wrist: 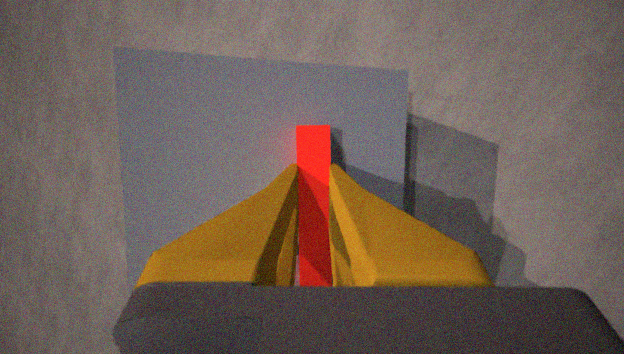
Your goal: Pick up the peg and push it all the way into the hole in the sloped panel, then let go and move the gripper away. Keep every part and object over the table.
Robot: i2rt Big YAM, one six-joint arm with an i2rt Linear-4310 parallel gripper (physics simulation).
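Frame: origin at the arm's base, x back, y left, z down, level; metres.
Seen in the pictures: gripper, fingertip midpoint: [313, 177].
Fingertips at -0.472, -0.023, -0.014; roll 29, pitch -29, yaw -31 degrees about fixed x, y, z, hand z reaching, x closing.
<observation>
A point is followed by its place in that frame, as x, y, z.
The red peg [313, 150] @[-0.474, -0.035, -0.021] is upright in the middle of the wrist view, between the two yellow fingers. My gripper [313, 177] @[-0.472, -0.023, -0.014] is shut on it, and the peg's far end sticks out past the fingertips. The blue-grey sloped panel [200, 115] @[-0.510, -0.028, -0.041] lies behind the peg and fingers. A faint red glow shows on the panel left of the peg, and a narrow dark shadow lies right beside the peg. The hole does not show, so I cannot tell whether the peg's end is in it. The panel's lower part is hidden by the fingers and the gripper body.
The grey-brown table top [550, 75] @[-0.426, -0.101, 0.066] surrounds the panel. The panel's right edge stands out, and a broad shadow of the panel and gripper falls on the table to the right.
</observation>
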